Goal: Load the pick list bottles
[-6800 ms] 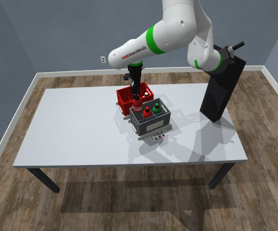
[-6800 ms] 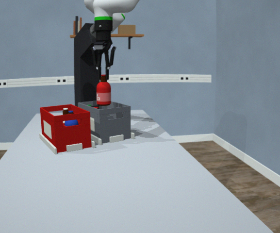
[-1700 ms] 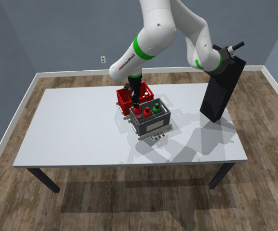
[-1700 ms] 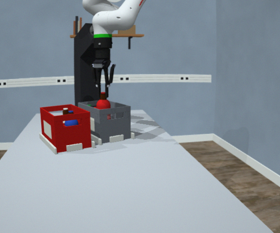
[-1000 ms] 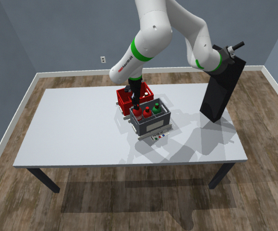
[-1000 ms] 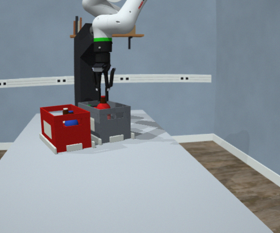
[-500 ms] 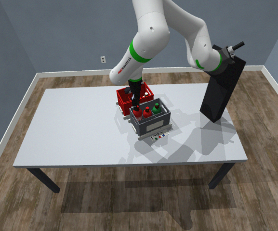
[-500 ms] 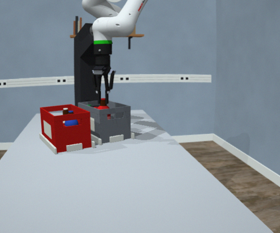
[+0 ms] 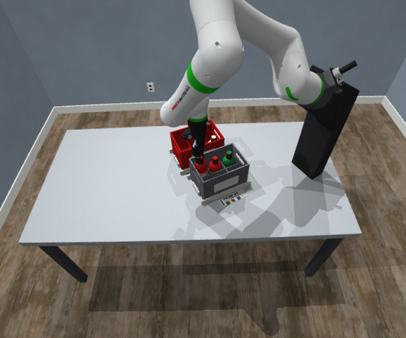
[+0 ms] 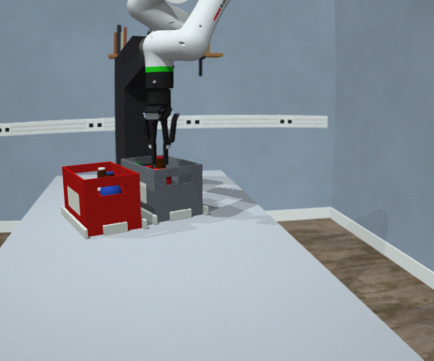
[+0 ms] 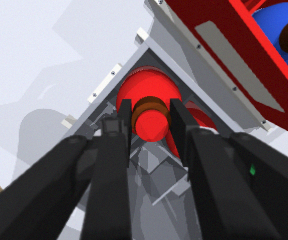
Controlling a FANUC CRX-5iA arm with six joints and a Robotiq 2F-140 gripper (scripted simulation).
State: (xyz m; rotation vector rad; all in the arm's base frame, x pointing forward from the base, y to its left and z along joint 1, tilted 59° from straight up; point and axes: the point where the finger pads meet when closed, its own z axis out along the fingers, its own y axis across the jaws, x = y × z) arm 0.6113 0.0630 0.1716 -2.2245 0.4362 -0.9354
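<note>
My gripper is now 160 mm to the left of the blue-label bottle, 130 mm above it and 60 mm short of it. The rest, counted from my hand: red bottle: 130 mm below, 70 mm behind, 60 mm to the right; grey crate: 130 mm below, 100 mm behind, 30 mm to the right; green-label bottle: 130 mm below, 130 mm behind, 120 mm to the right.
</note>
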